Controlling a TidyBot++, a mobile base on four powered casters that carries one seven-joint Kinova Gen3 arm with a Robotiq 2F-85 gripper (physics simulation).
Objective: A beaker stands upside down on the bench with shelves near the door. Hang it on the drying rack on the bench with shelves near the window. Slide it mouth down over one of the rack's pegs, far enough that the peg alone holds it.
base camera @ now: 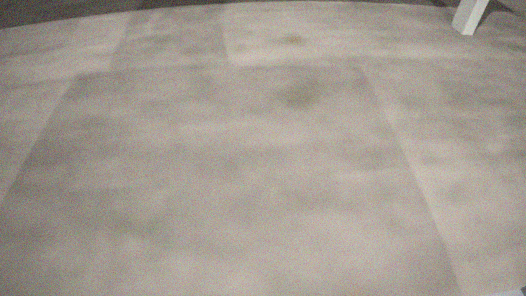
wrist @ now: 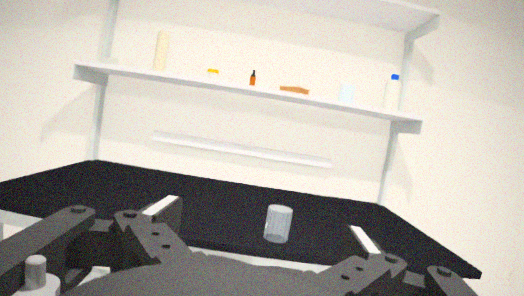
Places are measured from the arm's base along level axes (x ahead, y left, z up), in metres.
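Pixels of known places: gripper, fingertip midpoint: [wrist: 260,229].
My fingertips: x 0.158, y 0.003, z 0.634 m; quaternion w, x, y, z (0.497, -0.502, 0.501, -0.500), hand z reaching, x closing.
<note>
Behind a point stands the place of what it marks.
A clear glass beaker [wrist: 278,224] @(x 0.808, y -0.044, z 0.419 m) stands upright-walled on the black bench top [wrist: 215,202] @(x 1.090, y 0.184, z 0.366 m), near its front edge, in the wrist view. Which end is its mouth is hard to tell. My gripper [wrist: 260,229] @(x 0.158, y 0.003, z 0.634 m) is open and empty, its two fingers wide apart at the left and right of the wrist view. The beaker shows in the gap between the fingertips, somewhat right of the middle, and stands beyond them. The drying rack does not show in either view.
A shelf [wrist: 240,89] @(x 1.241, y 0.177, z 0.804 m) above the bench holds an orange-brown bottle [wrist: 252,78] @(x 1.385, y 0.151, z 0.875 m), a blue-capped bottle [wrist: 393,94] @(x 1.357, y -0.487, z 0.905 m), a pale beaker [wrist: 347,93] @(x 1.340, y -0.276, z 0.871 m) and other items. A higher shelf [wrist: 380,12] @(x 1.360, y -0.371, z 1.261 m) is above it. A white bench leg [base camera: 469,17] @(x 0.831, y -0.592, z -0.342 m) meets the floor at the base view's top right.
</note>
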